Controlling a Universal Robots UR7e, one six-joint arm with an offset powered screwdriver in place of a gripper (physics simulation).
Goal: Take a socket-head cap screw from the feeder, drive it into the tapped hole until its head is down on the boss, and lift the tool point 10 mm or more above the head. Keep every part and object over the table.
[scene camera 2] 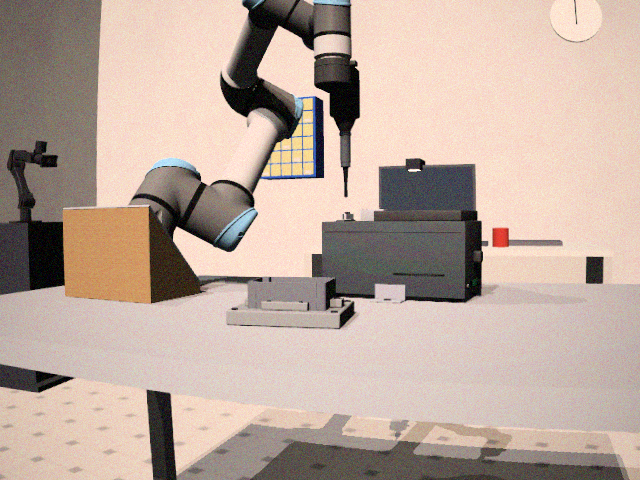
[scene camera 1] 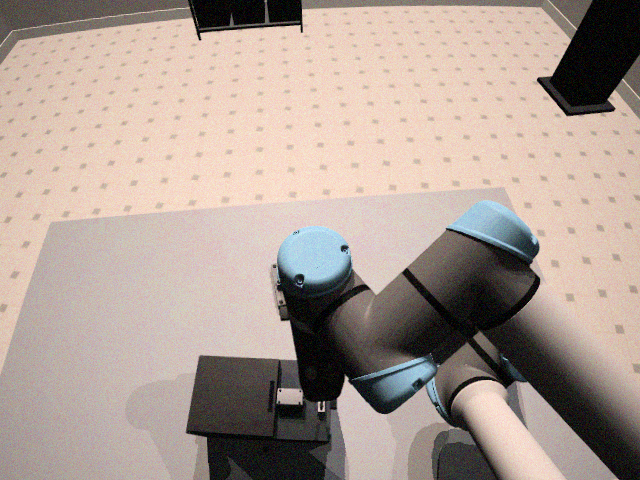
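Observation:
The screwdriver [scene camera 2: 345,195] hangs upright in scene camera 2, its thin bit bare, with no screw seen on it. The tip is a little above the small metal pick-up piece [scene camera 2: 347,216] [scene camera 1: 321,407] on top of the dark feeder [scene camera 2: 392,258] [scene camera 1: 232,395]. I cannot make out a separate screw there. In scene camera 1 the wrist and tool body hide the tip. The grey part in its fixture [scene camera 2: 283,317] [scene camera 1: 282,305] stands on the table in front of the feeder, mostly hidden by the wrist in scene camera 1. Its tapped hole and boss cannot be told.
An orange-brown wedge-shaped block [scene camera 2: 107,253] stands on the table [scene camera 2: 413,361] [scene camera 1: 129,289] at the left in scene camera 2. A raised dark panel [scene camera 2: 429,188] stands on the feeder's top. A small white card [scene camera 2: 389,292] is at the feeder's foot.

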